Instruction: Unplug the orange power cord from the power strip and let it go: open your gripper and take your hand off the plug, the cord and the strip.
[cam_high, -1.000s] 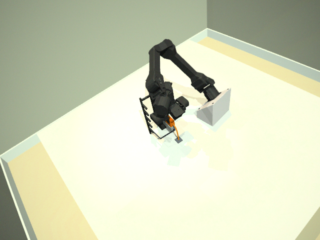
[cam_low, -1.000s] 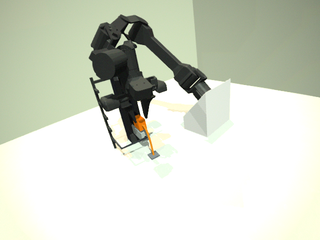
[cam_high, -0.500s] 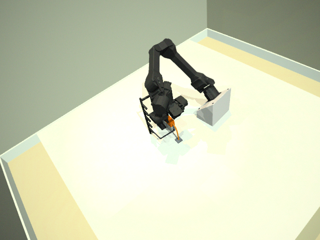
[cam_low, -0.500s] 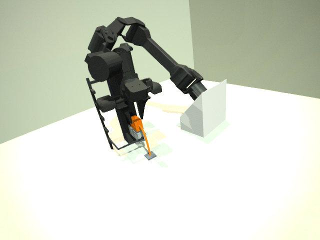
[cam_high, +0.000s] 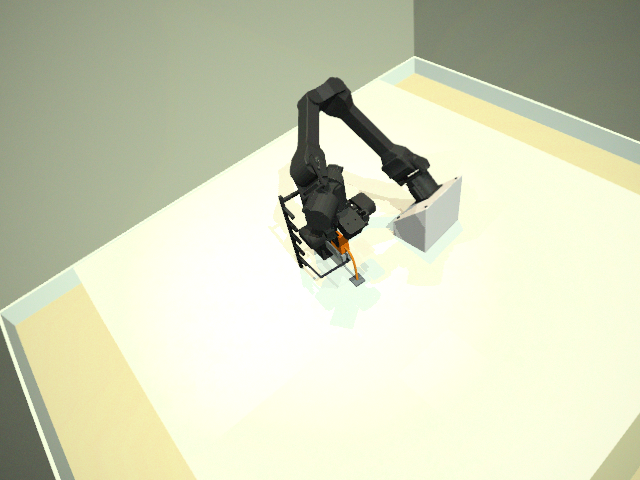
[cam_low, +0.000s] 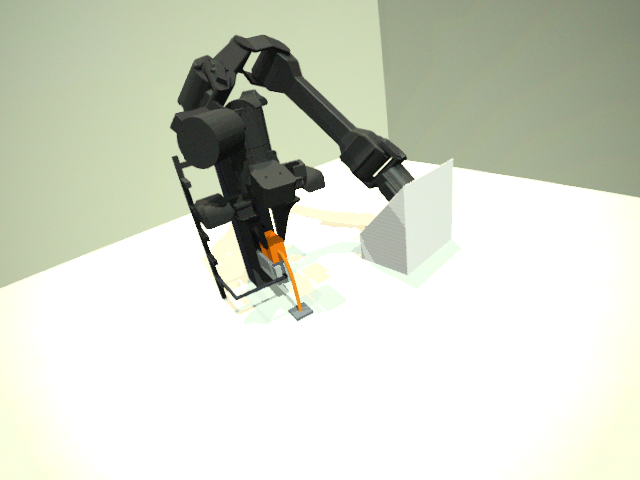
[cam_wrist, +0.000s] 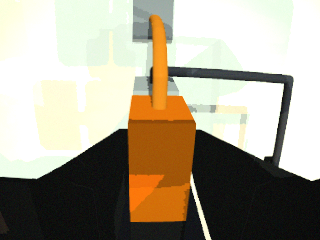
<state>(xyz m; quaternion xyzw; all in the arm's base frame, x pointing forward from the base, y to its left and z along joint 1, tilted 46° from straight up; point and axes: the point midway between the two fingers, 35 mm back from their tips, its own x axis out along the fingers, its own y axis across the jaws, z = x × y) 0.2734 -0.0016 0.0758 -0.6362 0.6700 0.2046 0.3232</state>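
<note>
Now: gripper tip 30 mm to the left of the orange plug. The rest, counted from my gripper tip: grey anchor block 100 mm below, 50 mm to the left, 10 mm ahead.
</note>
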